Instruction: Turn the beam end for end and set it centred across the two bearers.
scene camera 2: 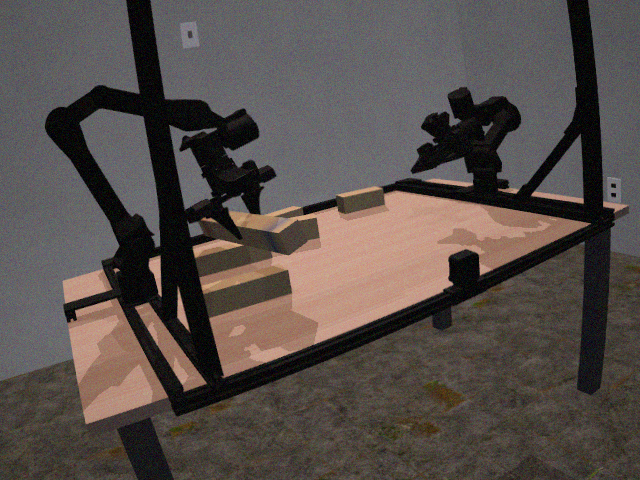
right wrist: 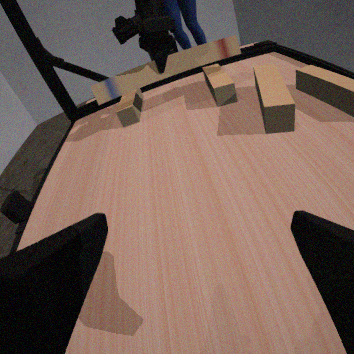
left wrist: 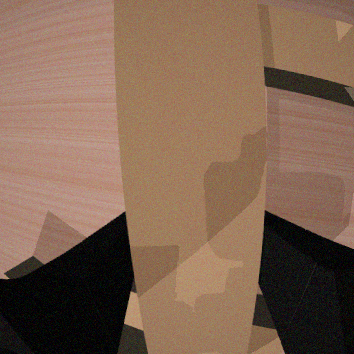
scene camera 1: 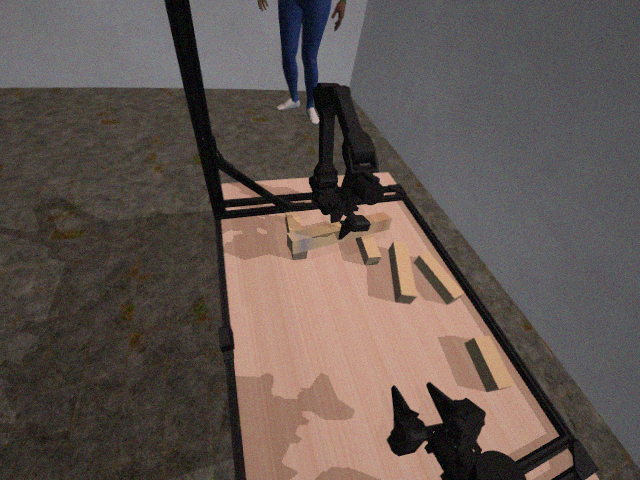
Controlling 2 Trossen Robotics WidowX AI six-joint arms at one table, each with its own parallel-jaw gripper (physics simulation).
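Pixels of known places: left gripper, between the fingertips: (scene camera 2: 250, 233) (right wrist: 159, 72) (left wrist: 188, 214) (scene camera 1: 336, 234); right gripper, between the fingertips: (scene camera 2: 420, 168) (right wrist: 201, 222) (scene camera 1: 410, 385); left arm's base, origin of its link: (scene camera 2: 140, 299); right arm's base, origin of its link: (scene camera 2: 486, 193).
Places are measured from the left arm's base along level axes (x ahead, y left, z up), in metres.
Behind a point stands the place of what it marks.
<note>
The beam (scene camera 1: 315, 241) {x 0.268, y -0.104, z 0.091 m} (scene camera 2: 255, 237) {x 0.224, y -0.088, z 0.077 m} (left wrist: 190, 125) {x 0.238, y -0.064, z 0.101 m} (right wrist: 145, 75) {x 0.264, y -0.056, z 0.083 m} is a long wooden bar with a blue band near one end and a red band near the other. My left gripper (scene camera 1: 340, 228) {x 0.239, y -0.026, z 0.071 m} (scene camera 2: 246, 224) {x 0.239, y -0.026, z 0.071 m} (left wrist: 188, 214) {x 0.239, y -0.026, z 0.071 m} is shut on it near its middle and holds it above the table. Two wooden blocks, apparently the bearers, lie by it: one (scene camera 1: 299, 254) {x 0.247, y -0.138, z 0.008 m} (scene camera 2: 250, 290) {x 0.173, y -0.153, z 0.008 m} (right wrist: 130, 114) {x 0.248, y -0.126, z 0.005 m} near the blue end, one (scene camera 1: 368, 249) {x 0.281, y 0.080, z 0.025 m} (scene camera 2: 235, 260) {x 0.230, y 0.076, z -0.003 m} (right wrist: 220, 87) {x 0.313, y 0.082, z 0.021 m} toward the red end. Contact is unclear. My right gripper (scene camera 1: 412, 386) {x 0.672, y -0.024, z 0.113 m} (right wrist: 201, 222) {x 0.672, y -0.024, z 0.113 m} is open and empty, far from the beam.
Two more long blocks, one (scene camera 1: 403, 273) {x 0.391, y 0.149, z 0.031 m} (right wrist: 275, 92) {x 0.421, y 0.147, z 0.031 m} and another (scene camera 1: 439, 279) {x 0.432, y 0.262, z 0.024 m} (right wrist: 325, 85) {x 0.415, y 0.257, z 0.014 m}, lie right of the bearers in scene camera 1. A shorter block (scene camera 1: 488, 361) {x 0.679, y 0.251, z 0.028 m} (scene camera 2: 360, 200) {x 0.666, y 0.244, z 0.009 m} lies nearer my right gripper. A black frame (scene camera 1: 222, 284) {x 0.291, y -0.372, z -0.024 m} borders the table.
</note>
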